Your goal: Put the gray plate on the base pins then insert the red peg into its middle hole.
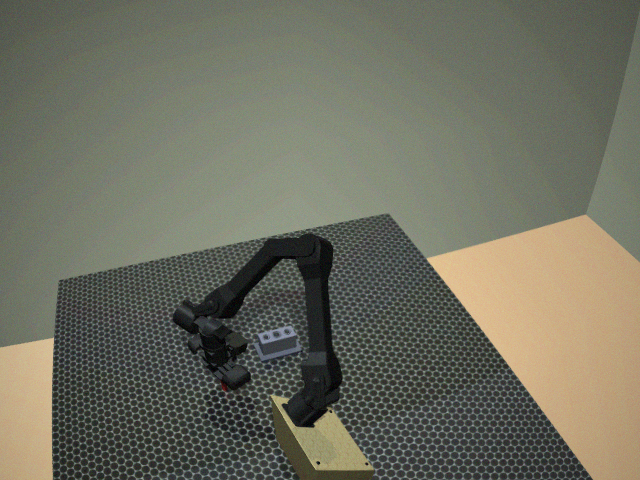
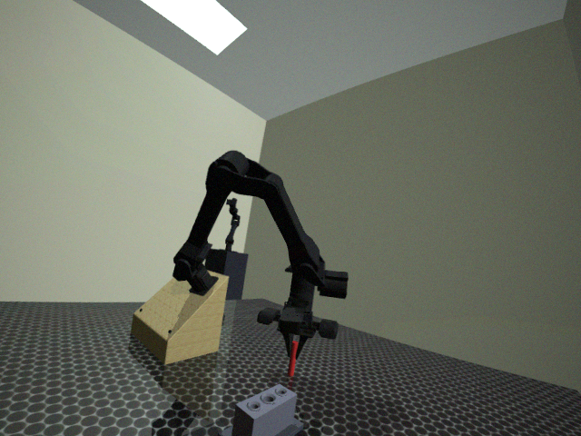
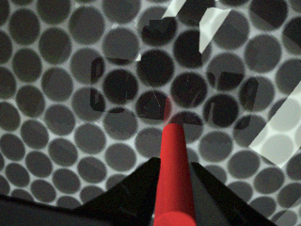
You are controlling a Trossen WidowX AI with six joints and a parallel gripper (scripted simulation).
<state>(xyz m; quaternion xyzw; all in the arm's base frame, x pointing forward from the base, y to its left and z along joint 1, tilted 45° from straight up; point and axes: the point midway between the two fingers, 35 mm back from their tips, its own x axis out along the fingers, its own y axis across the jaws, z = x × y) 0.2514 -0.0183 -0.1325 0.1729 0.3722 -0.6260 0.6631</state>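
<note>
Right now my gripper tip is 200 mm to the left of the gray plate and 70 mm short of it. Also, from my gripper tip: red peg (right at my gripper tip); then gray base (190 mm to the right, 70 mm ahead, 30 mm below).
</note>
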